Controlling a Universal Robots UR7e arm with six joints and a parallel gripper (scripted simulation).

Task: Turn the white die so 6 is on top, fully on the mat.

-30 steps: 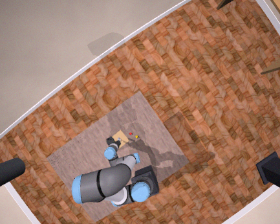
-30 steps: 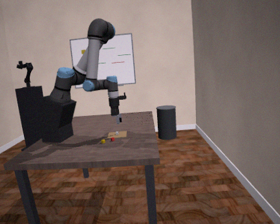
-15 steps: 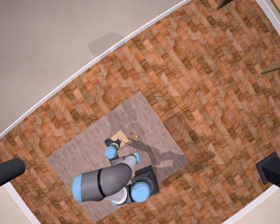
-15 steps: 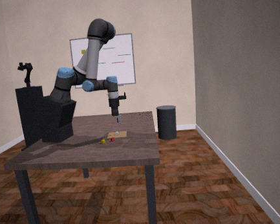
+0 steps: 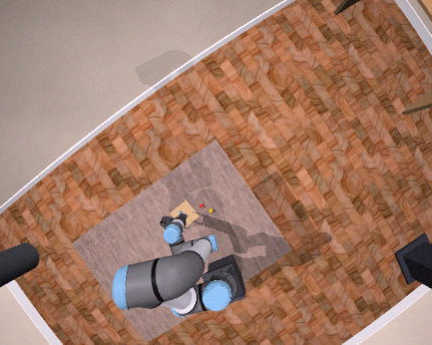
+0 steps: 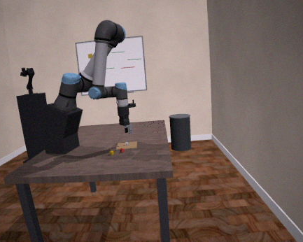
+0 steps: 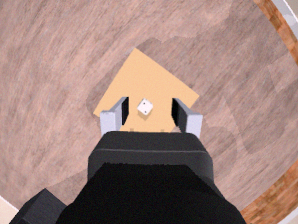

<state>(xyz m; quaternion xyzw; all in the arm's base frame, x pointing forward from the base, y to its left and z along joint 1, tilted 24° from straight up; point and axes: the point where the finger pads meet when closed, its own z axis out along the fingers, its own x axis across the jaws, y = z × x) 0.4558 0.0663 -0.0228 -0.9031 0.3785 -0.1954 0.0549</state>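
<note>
Now: the white die 90 mm below my hand, 20 mm behind it and 10 mm to the right of it. From my hand the other things lie so: yellow die (170 mm to the right, 90 mm below, 80 mm behind); then red die (140 mm to the right, 90 mm below, 20 mm behind); then tan mat (100 mm below, 20 mm behind, 10 mm to the right).
</note>
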